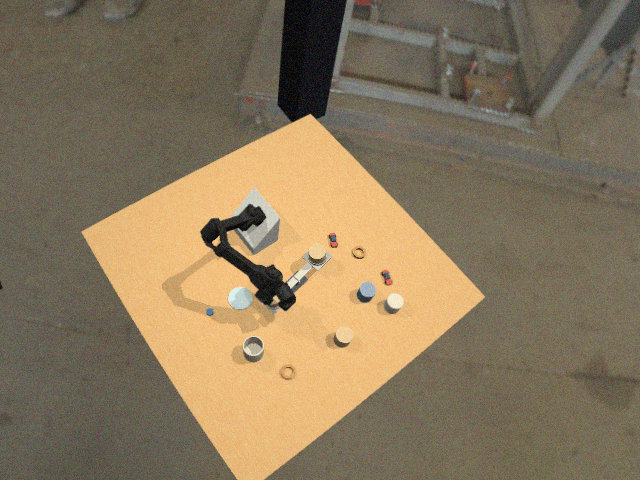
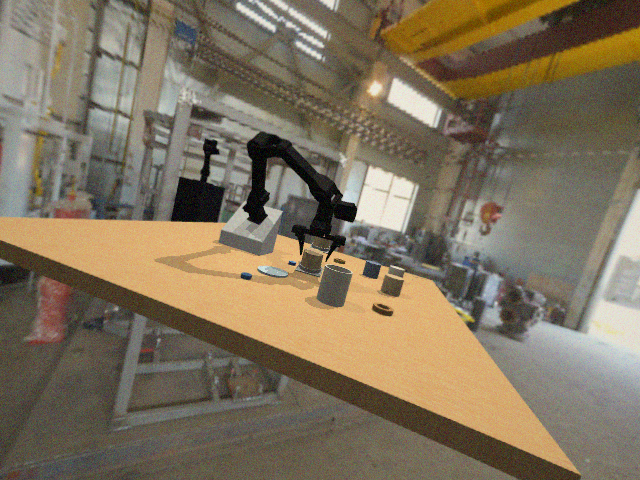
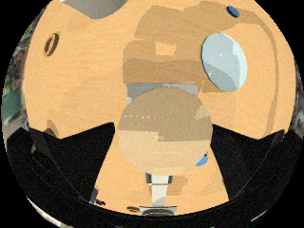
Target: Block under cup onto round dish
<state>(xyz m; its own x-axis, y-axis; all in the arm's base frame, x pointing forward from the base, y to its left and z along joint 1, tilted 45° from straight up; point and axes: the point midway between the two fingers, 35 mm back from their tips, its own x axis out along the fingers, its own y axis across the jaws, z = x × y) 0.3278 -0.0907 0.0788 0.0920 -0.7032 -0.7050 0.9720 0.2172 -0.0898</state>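
My gripper tip is now 2 cm above the grey block. Also, from my gripper tip: pale blue round dish: 9 cm behind, 10 cm to the right, 6 cm below.
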